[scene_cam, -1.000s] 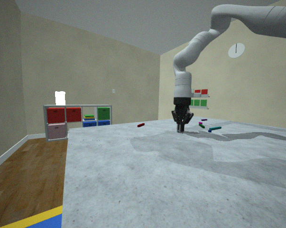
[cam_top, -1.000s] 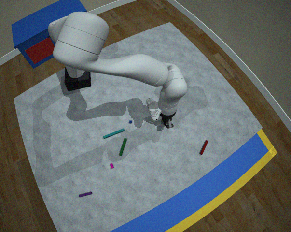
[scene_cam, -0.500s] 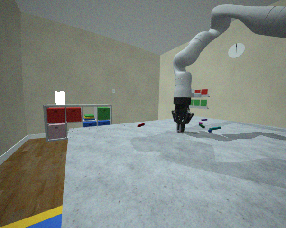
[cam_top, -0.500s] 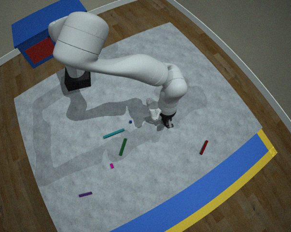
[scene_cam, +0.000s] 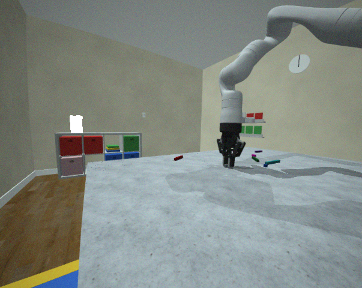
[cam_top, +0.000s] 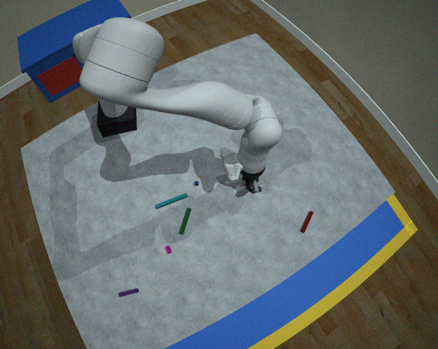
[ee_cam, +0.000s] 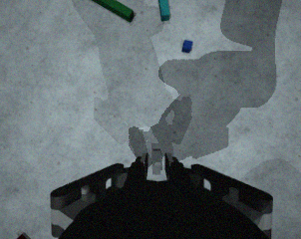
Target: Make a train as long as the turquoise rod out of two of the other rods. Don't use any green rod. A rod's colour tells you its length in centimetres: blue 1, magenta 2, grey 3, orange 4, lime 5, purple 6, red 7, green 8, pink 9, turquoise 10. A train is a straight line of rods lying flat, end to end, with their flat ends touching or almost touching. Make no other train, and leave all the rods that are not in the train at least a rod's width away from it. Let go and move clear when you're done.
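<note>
Now: the grey rod 10 mm below my hand. Round my hand: small blue rod: 120 mm to the right, 90 mm behind, 10 mm below; red rod: 210 mm ahead, 60 mm to the left, 10 mm below; green rod: 220 mm to the right, 20 mm behind, 10 mm below.
</note>
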